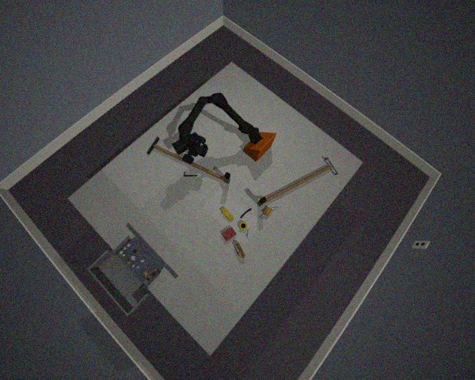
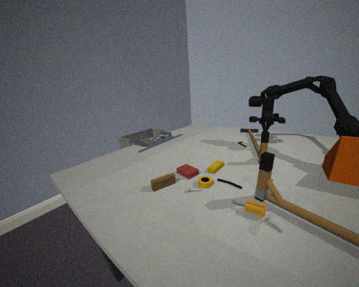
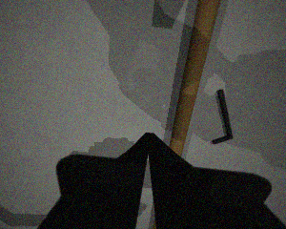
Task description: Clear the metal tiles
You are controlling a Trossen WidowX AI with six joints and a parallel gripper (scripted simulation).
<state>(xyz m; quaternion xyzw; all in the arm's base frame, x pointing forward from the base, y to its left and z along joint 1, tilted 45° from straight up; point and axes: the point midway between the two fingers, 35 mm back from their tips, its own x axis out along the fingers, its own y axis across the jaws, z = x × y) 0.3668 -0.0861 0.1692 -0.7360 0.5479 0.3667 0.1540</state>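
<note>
Right now the hex key is 12 cm ahead of my gripper tip, 7 cm below it and 4 cm to the left of it. Round my gripper tip: black strip (49 cm to the left, 7 cm below); then long scraper (6 cm ahead, 1 cm to the right, 1 cm below); then yellow block (42 cm to the left, 10 cm ahead, 6 cm below).
</note>
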